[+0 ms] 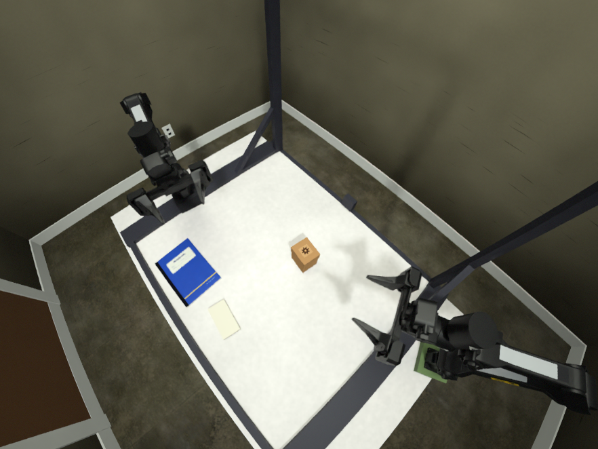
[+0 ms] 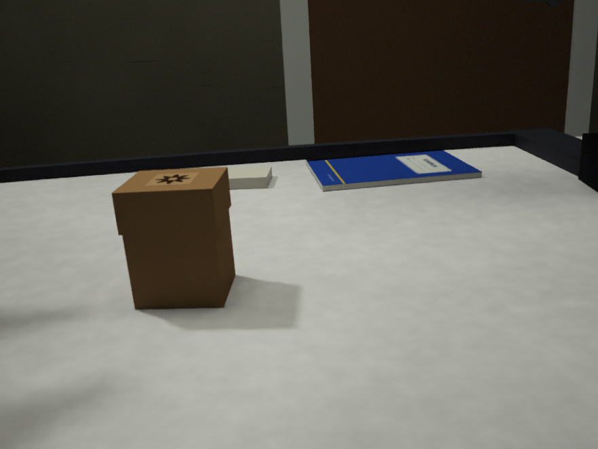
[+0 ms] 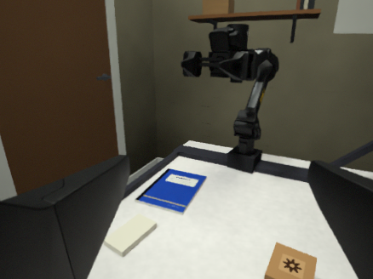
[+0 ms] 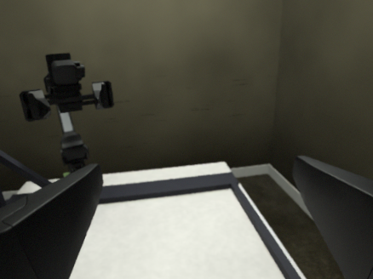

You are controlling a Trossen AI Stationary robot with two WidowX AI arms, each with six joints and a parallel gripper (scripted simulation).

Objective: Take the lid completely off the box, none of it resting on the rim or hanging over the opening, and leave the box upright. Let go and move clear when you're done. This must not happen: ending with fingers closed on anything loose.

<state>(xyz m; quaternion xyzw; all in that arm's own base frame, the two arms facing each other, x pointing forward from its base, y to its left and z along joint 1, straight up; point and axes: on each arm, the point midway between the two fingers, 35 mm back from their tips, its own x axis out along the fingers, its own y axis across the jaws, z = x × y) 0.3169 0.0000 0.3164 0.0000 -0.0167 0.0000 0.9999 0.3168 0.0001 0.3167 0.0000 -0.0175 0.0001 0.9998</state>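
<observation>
My right gripper is now 330 mm above the brown box, 240 mm to the right of it and 170 mm past it. From my right hand the other things lie so: cream notepad (370 mm below, 140 mm to the left, 140 mm ahead); lid (300 mm below, 240 mm to the left, 170 mm behind).
My left hand is 260 mm above the lid, 220 mm to the left of it and 110 mm past it. Round my left hand: brown box: 290 mm below, 220 mm to the right, 110 mm behind; cream notepad: 330 mm below, 310 mm to the right, 210 mm ahead.
</observation>
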